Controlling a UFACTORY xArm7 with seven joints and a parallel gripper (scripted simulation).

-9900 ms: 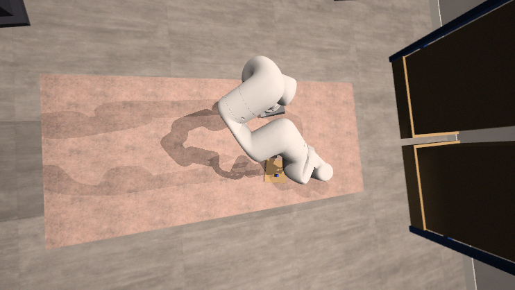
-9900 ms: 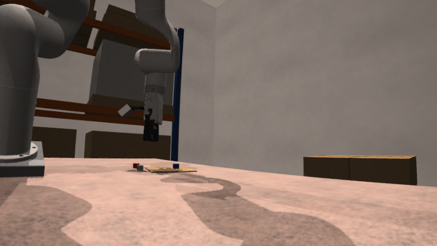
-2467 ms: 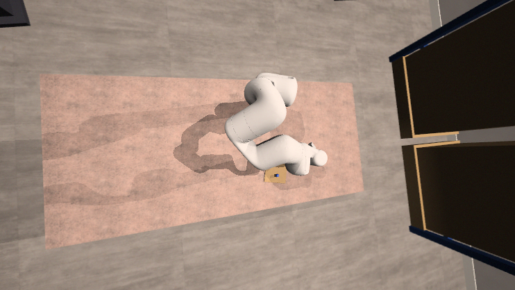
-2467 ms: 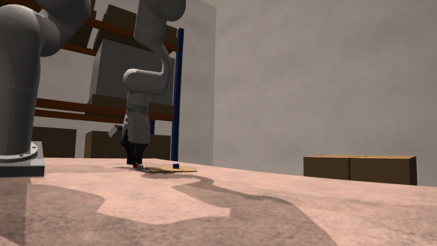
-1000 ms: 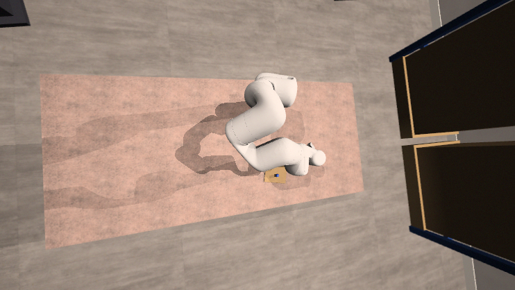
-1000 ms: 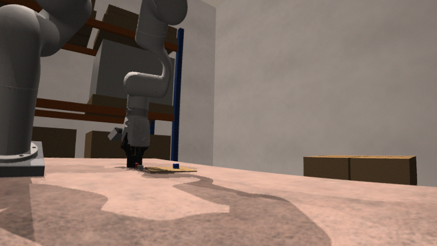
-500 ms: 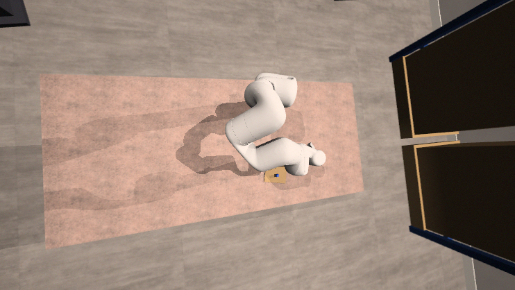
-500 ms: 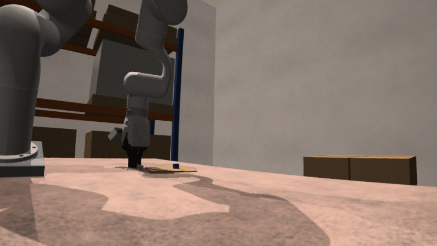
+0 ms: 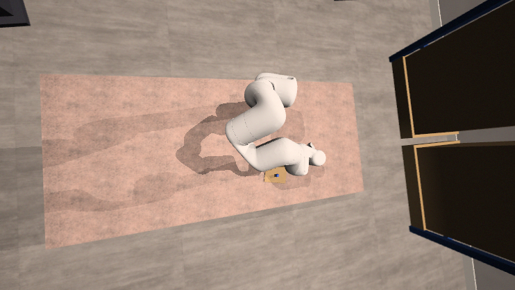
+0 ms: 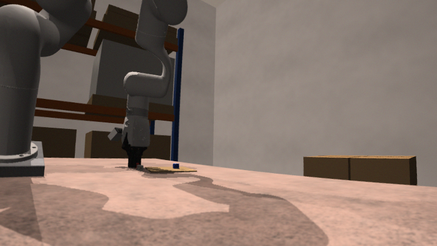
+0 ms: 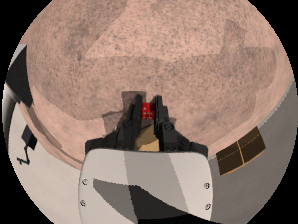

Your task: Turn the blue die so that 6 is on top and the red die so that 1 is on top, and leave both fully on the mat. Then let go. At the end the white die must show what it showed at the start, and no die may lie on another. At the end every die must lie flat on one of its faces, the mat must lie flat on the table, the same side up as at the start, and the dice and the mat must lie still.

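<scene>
The white die is 8 cm to the right of my hand, 2 cm behind it and 1 cm below it. The rest, counted from my hand: tan mat: 12 cm to the right, 6 cm ahead, 2 cm below; red die: 1 cm to the right, 1 cm below; blue die: 12 cm to the right, 9 cm ahead, 1 cm below.
</scene>
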